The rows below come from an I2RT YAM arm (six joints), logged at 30 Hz.
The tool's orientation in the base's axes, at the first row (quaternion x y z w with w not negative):
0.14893 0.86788 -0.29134 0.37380
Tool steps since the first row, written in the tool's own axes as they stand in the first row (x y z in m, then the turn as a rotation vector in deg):
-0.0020 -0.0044 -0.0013 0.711 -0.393 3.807
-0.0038 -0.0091 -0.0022 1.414 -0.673 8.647
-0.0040 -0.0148 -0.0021 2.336 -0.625 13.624
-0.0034 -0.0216 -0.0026 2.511 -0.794 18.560
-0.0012 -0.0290 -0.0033 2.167 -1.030 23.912
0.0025 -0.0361 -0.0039 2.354 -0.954 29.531
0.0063 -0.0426 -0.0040 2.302 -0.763 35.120
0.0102 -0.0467 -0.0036 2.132 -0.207 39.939
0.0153 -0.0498 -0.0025 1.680 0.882 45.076
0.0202 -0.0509 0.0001 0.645 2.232 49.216
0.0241 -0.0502 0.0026 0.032 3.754 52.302
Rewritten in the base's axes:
-0.0015 -0.0027 0.0039 1.472 -2.629 -2.465
-0.0030 -0.0059 0.0076 3.583 -5.807 -5.537
-0.0055 -0.0105 0.0099 5.780 -8.803 -8.976
-0.0095 -0.0155 0.0125 8.356 -11.974 -11.757
-0.0149 -0.0208 0.0141 11.484 -15.476 -14.358
-0.0211 -0.0259 0.0145 14.552 -18.876 -17.621
-0.0268 -0.0308 0.0144 17.819 -22.176 -20.736
-0.0312 -0.0341 0.0129 20.907 -24.720 -23.485
-0.0355 -0.0370 0.0098 24.619 -27.052 -26.411
-0.0378 -0.0392 0.0052 28.289 -28.588 -28.462
-0.0387 -0.0401 0.0006 31.163 -29.321 -30.311

